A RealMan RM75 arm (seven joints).
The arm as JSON. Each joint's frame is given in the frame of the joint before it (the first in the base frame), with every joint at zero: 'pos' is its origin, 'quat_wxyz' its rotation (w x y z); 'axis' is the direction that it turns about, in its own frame. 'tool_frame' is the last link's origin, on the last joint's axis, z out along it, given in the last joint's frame.
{
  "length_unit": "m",
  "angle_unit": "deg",
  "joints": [
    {
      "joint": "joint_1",
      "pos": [
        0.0,
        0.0,
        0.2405
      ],
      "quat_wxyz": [
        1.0,
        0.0,
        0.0,
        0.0
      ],
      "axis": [
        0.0,
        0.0,
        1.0
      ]
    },
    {
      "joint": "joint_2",
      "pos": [
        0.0,
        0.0,
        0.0
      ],
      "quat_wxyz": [
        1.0,
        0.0,
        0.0,
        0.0
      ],
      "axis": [
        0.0,
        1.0,
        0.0
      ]
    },
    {
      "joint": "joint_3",
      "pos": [
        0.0,
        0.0,
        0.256
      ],
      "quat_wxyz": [
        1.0,
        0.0,
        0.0,
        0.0
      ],
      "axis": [
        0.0,
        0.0,
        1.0
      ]
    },
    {
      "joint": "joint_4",
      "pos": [
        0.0,
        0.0,
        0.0
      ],
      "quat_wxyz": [
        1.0,
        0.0,
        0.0,
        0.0
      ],
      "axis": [
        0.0,
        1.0,
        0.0
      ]
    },
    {
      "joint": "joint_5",
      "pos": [
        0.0,
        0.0,
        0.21
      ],
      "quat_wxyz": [
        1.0,
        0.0,
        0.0,
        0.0
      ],
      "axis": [
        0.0,
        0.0,
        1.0
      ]
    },
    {
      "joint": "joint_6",
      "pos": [
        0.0,
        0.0,
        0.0
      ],
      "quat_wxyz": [
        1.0,
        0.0,
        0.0,
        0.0
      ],
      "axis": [
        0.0,
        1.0,
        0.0
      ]
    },
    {
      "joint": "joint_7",
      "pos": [
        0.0,
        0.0,
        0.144
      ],
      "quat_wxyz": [
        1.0,
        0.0,
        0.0,
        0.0
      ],
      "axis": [
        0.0,
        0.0,
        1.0
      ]
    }
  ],
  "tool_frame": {
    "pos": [
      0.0,
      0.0,
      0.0
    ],
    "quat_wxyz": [
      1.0,
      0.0,
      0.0,
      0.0
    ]
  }
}
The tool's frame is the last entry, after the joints.
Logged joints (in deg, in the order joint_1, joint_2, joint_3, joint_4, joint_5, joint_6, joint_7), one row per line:
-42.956, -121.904, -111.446, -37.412, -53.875, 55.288, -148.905
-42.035, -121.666, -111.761, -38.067, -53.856, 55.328, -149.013
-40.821, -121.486, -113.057, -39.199, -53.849, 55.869, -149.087
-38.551, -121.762, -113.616, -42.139, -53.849, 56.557, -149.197
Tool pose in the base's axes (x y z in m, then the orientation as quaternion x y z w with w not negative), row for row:
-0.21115, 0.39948, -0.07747, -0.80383, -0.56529, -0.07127, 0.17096
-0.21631, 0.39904, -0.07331, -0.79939, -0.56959, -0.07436, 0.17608
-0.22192, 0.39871, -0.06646, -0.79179, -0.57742, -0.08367, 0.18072
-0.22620, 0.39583, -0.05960, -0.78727, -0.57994, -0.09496, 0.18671
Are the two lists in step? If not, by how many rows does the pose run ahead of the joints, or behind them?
They are in step.
